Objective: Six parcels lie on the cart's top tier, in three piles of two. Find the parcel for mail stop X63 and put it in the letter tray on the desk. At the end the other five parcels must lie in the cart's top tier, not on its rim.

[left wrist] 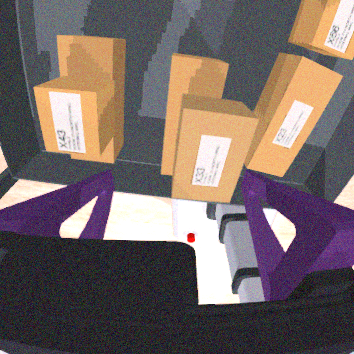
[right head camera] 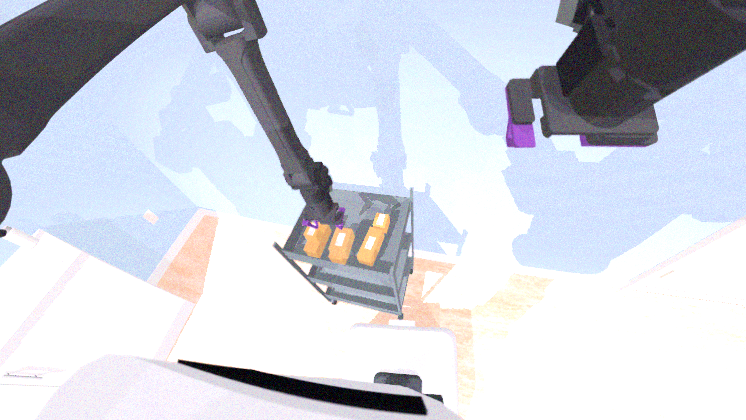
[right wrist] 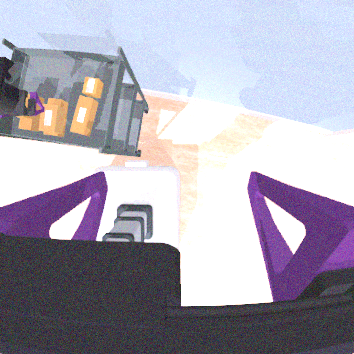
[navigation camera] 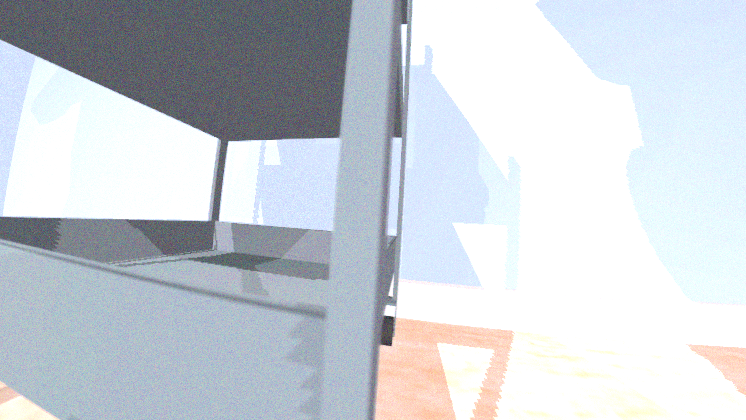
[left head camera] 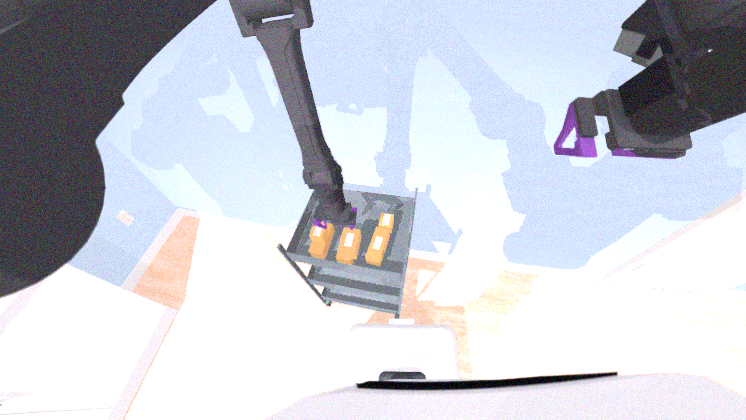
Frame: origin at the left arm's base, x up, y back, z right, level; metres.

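Seen in the pictures: left gripper, fingertip midpoint: (left wrist: 177,177) (right head camera: 330,228) (right wrist: 31,109) (left head camera: 339,228); right gripper, fingertip midpoint: (right head camera: 544,141) (right wrist: 177,178) (left head camera: 584,150).
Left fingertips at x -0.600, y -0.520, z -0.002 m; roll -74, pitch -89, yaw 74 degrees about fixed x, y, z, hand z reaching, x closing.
Note:
Offsets run from my left fingertips to a thing's top centre.
My left gripper (left head camera: 336,224) (right head camera: 325,224) (left wrist: 177,177) is open and empty above the cart's top tier. In the left wrist view, parcel X33 @(dx -0.045, dy +0.017, dz +0.029 m) (left wrist: 215,125) lies skewed on an unread parcel @(dx -0.095, dy +0.002, dz +0.013 m) (left wrist: 197,75), between the fingertips in the picture but beyond them. At the left, parcel X43 @(dx -0.045, dy -0.023, dz -0.089 m) (left wrist: 66,105) lies on another unread parcel @(dx -0.095, dy -0.022, dz -0.092 m) (left wrist: 90,55). At the right, parcel X23 @(dx -0.095, dy +0.000, dz +0.125 m) (left wrist: 275,105) and parcel X66 @(dx -0.097, dy -0.105, dz +0.155 m) (left wrist: 312,25) lie apart on the tier. No X63 label shows. My right gripper (left head camera: 602,153) (right head camera: 555,144) (right wrist: 177,178) is open and empty, away from the cart. I cannot make out the letter tray.
The grey cart (left head camera: 383,267) (right wrist: 116,100) (navigation camera: 362,208) has raised rims, corner posts and lower tiers, and stands in front of my white base (left head camera: 401,344) (right wrist: 150,185). Large white surfaces at the sides are washed out by light; I cannot tell which is the desk.

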